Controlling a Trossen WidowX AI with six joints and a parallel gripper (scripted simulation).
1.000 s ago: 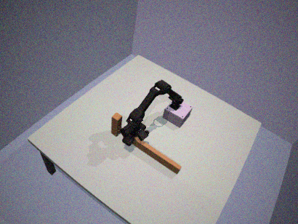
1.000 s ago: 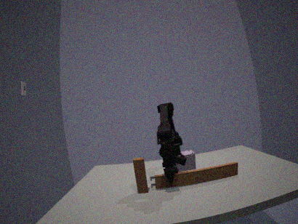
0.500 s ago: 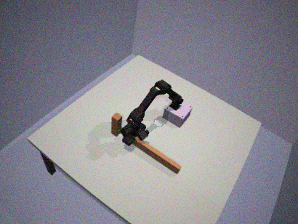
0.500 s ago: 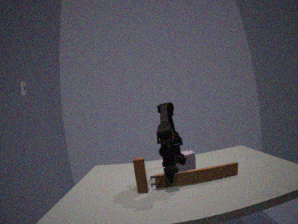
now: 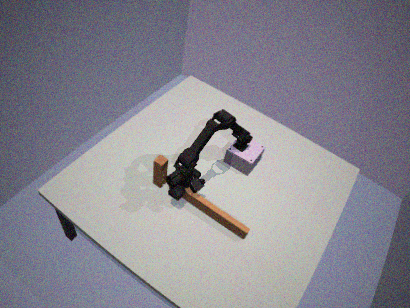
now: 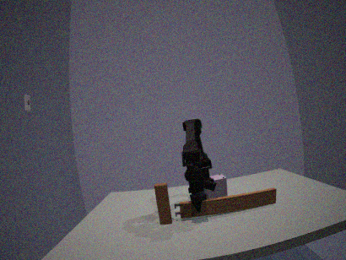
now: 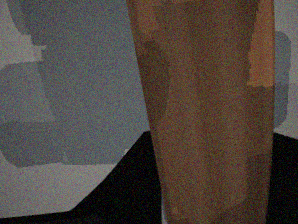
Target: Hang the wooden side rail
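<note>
The headboard post is 20 mm ahead of my gripper tip, 140 mm to the right of it and 50 mm above it.
</note>
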